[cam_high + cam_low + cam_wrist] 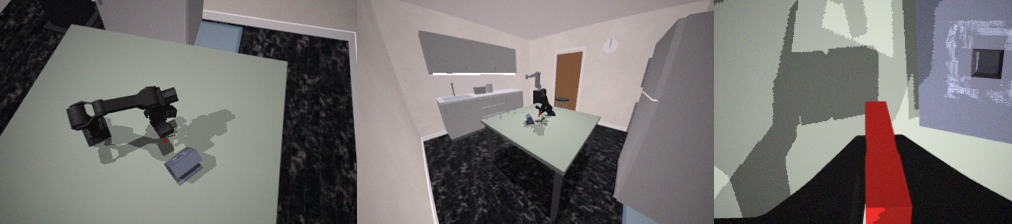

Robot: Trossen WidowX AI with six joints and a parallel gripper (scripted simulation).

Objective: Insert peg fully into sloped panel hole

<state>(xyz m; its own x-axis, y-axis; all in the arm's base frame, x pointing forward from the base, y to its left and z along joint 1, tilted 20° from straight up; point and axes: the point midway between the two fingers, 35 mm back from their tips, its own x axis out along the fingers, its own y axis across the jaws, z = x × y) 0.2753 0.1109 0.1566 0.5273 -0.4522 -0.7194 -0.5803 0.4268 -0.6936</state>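
The red peg lies 10 mm ahead of my hand, 10 mm to the right of it and 30 mm below it.
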